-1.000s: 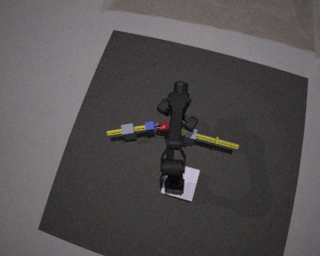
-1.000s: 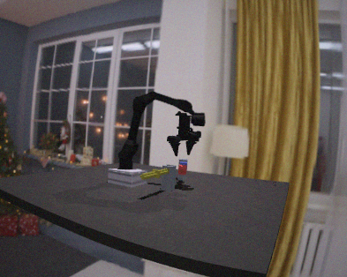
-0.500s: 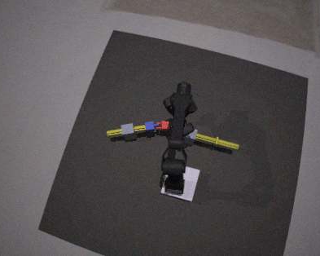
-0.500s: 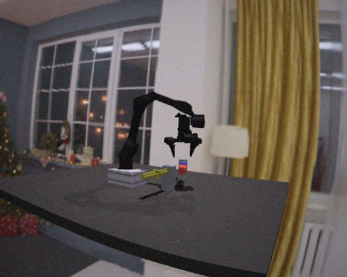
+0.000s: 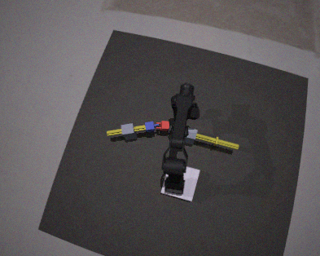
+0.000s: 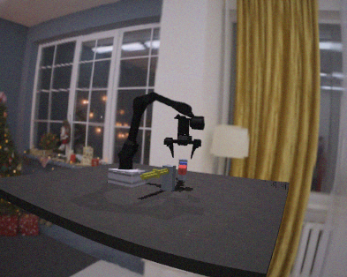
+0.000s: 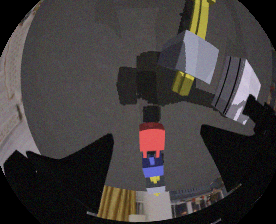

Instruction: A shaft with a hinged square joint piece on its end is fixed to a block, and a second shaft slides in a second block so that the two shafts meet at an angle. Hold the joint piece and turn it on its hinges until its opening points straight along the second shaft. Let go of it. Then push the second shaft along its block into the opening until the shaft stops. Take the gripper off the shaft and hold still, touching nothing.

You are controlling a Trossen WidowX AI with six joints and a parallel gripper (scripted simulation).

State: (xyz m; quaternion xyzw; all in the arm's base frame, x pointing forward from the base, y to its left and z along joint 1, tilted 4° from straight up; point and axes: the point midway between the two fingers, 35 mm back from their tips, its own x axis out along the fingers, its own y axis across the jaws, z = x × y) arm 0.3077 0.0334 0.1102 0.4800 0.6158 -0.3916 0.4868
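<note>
The red joint piece is 70 mm below my gripper tip, 60 mm to the left of it and 10 mm behind it.
</note>
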